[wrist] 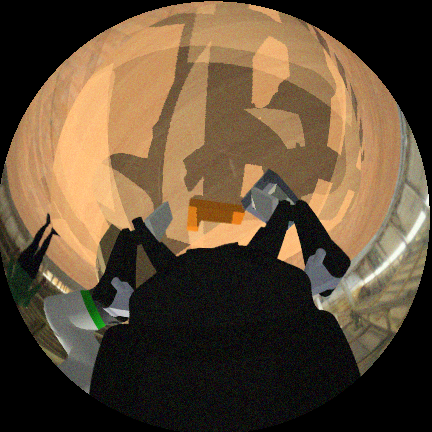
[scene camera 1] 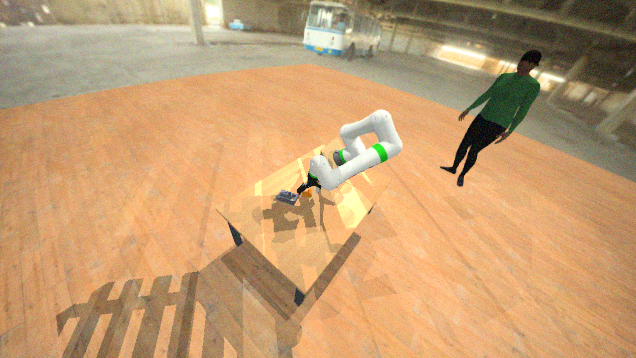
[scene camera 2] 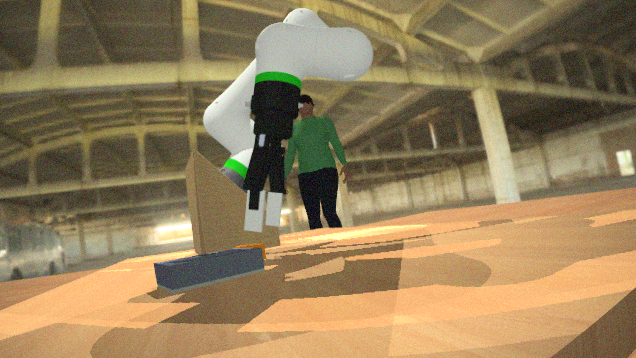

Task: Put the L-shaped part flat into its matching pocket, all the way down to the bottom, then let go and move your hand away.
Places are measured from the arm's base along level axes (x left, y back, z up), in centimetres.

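Pixels of known places: gripper, fingertip midpoint: (wrist: 210, 202) (scene camera 1: 308, 194) (scene camera 2: 264, 228); arm's base, origin of the base link: (scene camera 1: 338, 158) (scene camera 2: 225, 193).
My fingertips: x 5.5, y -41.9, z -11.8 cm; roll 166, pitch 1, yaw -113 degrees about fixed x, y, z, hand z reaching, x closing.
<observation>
For each thing: its top centre in the pictures, then the offset to it from my fingertips. Level surfaces: height alone.
- orange L-shaped part, middle of its top: (scene camera 2: 235, 248) (wrist: 214, 221) (scene camera 1: 304, 191) dx -5.9, dy +2.4, dz -3.2 cm
- blue-grey pocket block, middle of its top: (scene camera 2: 206, 255) (wrist: 280, 209) (scene camera 1: 287, 195) dx -10.5, dy -11.0, dz -2.5 cm
- table, its level: dz -6.1 cm
The orange L-shaped part (scene camera 1: 307, 193) (scene camera 2: 262, 249) (wrist: 216, 211) lies on the table beside the blue-grey pocket block (scene camera 1: 287, 197) (scene camera 2: 210, 270) (wrist: 270, 176), outside its pockets. In the wrist view it lies left of the block. In scene camera 2 the block hides most of it. My gripper (scene camera 1: 307, 188) (scene camera 2: 265, 212) (wrist: 210, 202) is open and empty above the part. In the wrist view one light grey fingertip is to the left of the part, and the other overlaps the block. That fingertip hides much of the block's top, so its pockets cannot be told apart.
The table (scene camera 1: 280, 245) carries the part and the block. An upright wooden panel (scene camera 2: 220, 215) stands behind the block, near the arm's base. A person in green (scene camera 1: 507, 102) (scene camera 2: 316, 145) stands on the floor beyond the table. Dark shadows cross the table top.
</observation>
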